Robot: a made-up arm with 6 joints.
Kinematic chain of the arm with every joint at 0, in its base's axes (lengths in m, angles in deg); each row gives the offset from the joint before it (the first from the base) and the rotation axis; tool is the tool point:
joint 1: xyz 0 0 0.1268 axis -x
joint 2: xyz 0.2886 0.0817 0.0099 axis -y
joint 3: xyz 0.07 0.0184 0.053 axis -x
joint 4: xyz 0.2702 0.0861 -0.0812 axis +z
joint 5: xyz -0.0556 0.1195 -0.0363 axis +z
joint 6: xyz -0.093 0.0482 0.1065 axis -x
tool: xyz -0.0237 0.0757 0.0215
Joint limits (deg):
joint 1: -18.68..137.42
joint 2: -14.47..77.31
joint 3: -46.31..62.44
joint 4: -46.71..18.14
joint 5: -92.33..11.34
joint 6: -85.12..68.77
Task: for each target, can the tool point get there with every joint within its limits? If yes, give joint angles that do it. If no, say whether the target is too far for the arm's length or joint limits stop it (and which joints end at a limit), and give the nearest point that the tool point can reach.
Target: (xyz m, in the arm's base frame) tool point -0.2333 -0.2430 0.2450
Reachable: no: joint limits stop it (at a limit: joint 1, joint 2, joint 3, joint 4, joint 5) | nearest point 0.0988 0.1021 0.3503 | short by 0.490 m
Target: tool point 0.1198 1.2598 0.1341
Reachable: no: too far | nearest point 0.1984 0.6796 0.1307 | short by 0.586 m
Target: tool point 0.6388 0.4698 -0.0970
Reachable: yes | joints 70.07 17.88 -21.70 -29.79 -72.53 -59.75
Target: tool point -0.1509 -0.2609 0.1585
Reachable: no: joint limits stop it (at a limit: joint 1, joint 2, joint 3, joint 4, joint 5) | nearest point 0.0780 -0.0706 -0.1434 | short by 0.424 m
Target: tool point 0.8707 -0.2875 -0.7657
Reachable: no: too far | nearest point 0.6780 -0.1199 -0.4081 | short by 0.439 m
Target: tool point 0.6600 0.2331 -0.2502
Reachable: yes | joints 65.84 20.43 30.25 -41.52 -4.48 -37.82
